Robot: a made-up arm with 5 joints.
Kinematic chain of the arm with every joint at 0, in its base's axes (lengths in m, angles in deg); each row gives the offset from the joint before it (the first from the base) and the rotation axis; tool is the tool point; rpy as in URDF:
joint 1: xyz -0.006 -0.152 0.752 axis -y
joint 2: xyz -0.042 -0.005 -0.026 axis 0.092 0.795 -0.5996
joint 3: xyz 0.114 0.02 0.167 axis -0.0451 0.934 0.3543
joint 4: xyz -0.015 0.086 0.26 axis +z
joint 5: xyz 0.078 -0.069 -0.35 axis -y
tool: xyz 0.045 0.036 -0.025 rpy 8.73 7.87 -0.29
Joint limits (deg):
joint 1: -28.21..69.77
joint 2: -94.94..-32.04
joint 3: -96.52..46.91
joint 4: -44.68..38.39
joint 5: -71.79..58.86
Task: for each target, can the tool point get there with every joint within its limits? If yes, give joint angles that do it. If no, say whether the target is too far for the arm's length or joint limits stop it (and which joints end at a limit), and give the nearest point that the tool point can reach.
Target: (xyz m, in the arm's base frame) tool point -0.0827 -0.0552 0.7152
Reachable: yes | joints 38.45 -89.87 30.18 -9.35 -46.72
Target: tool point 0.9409 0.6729 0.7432
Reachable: no: too far | nearest point 0.1937 0.0448 0.8931 | short by 0.988 m
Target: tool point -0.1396 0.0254 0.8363
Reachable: yes | joints -5.97 -87.25 20.40 15.43 42.96
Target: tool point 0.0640 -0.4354 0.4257
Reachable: no: joint limits stop it (at a limit: joint 1, joint 2, joint 3, joint 4, joint 5) | nearest point -0.0395 -0.1571 0.6545 | short by 0.375 m
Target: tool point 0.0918 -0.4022 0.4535
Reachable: no: joint limits stop it (at a limit: joint 1, joint 2, joint 3, joint 4, joint 5) | nearest point -0.0395 -0.1571 0.6545 | short by 0.343 m
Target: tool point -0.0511 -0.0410 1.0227
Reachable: yes | joints 13.42 -49.97 -71.69 -10.81 -45.41
